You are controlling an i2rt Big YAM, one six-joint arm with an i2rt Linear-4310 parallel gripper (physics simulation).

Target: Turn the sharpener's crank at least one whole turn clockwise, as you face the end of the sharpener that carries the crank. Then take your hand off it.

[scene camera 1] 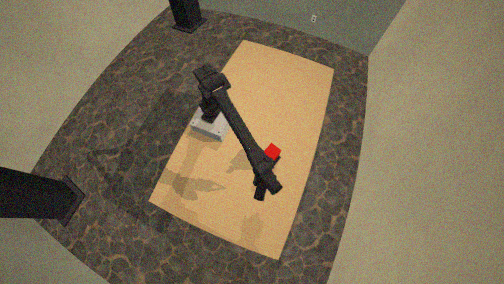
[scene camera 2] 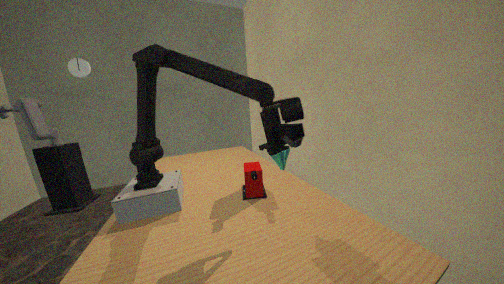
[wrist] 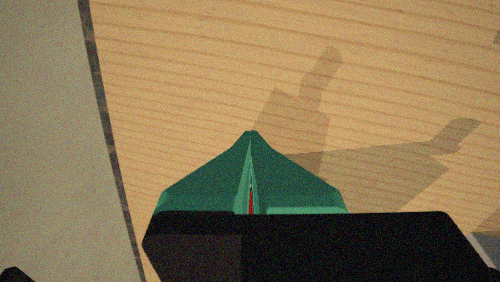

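Where they show: gripper, between the fingertips: [scene camera 2: 282, 169] [wrist: 250, 140]; arm's base, origin of its link: [scene camera 1: 211, 114] [scene camera 2: 150, 182].
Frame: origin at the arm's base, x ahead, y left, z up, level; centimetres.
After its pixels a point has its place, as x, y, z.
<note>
The red sharpener [scene camera 1: 272, 151] @[45.3, -5.0, 3.3] [scene camera 2: 253, 186] @[42.9, -14.6, -2.4] stands upright on its dark base on the table. In scene camera 2 a small black part [scene camera 2: 254, 175] @[42.7, -18.1, 3.9] shows high on its near face; I cannot tell whether this is the crank. My gripper [scene camera 2: 283, 167] @[50.8, -24.8, 7.2] [wrist: 250, 140] @[50.8, -24.8, 7.2], with green fingers, is shut and empty. It hangs above the table, higher than the sharpener and apart from it in scene camera 2. In the wrist view a thin red sliver shows through the slit between the fingers, and the fingers hide the rest. In scene camera 1 the arm hides the fingertips.
The arm's pale base box [scene camera 1: 209, 131] @[5.7, -10.8, 0.0] [scene camera 2: 155, 204] @[5.0, -11.4, -4.5] stands at one long edge of the wooden table [scene camera 1: 300, 100] @[45.9, 46.1, -9.6] [scene camera 2: 320, 220] @[60.3, -33.4, -9.5] [wrist: 200, 50] @[60.0, -24.4, -9.5]. Black pedestals [scene camera 1: 186, 14] [scene camera 1: 30, 194] [scene camera 2: 65, 177] stand on the floor beyond the table; one carries a grey arm [scene camera 2: 34, 117].
</note>
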